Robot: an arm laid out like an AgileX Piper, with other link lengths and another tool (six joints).
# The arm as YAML. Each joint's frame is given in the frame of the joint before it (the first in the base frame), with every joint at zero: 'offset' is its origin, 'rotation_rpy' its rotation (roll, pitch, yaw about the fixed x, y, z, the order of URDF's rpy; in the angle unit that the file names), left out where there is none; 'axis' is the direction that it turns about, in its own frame. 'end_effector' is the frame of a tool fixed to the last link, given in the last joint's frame.
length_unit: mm
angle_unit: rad
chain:
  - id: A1
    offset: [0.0, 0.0, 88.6]
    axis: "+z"
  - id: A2
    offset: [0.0, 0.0, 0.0]
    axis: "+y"
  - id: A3
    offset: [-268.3, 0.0, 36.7]
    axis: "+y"
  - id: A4
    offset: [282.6, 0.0, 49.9]
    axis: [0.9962, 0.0, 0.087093]
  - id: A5
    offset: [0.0, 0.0, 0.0]
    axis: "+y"
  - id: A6
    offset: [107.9, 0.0, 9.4]
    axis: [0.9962, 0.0, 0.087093]
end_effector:
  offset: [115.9, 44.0, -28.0]
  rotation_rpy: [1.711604, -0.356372, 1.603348]
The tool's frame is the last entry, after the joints.
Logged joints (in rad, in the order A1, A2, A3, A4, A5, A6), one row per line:
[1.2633, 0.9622, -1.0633, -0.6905, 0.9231, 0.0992]
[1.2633, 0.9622, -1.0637, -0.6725, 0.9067, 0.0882]
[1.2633, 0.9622, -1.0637, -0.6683, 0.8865, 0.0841]
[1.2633, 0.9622, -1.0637, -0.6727, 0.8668, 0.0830]
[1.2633, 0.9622, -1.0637, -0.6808, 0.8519, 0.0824]
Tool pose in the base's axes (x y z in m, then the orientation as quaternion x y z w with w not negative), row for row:
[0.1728, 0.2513, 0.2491, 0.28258, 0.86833, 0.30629, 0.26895]
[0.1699, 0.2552, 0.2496, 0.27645, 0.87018, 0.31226, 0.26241]
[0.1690, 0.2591, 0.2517, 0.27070, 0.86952, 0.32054, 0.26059]
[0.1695, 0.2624, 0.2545, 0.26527, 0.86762, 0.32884, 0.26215]
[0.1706, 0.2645, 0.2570, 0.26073, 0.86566, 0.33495, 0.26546]
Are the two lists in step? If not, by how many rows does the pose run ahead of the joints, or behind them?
They are in step.
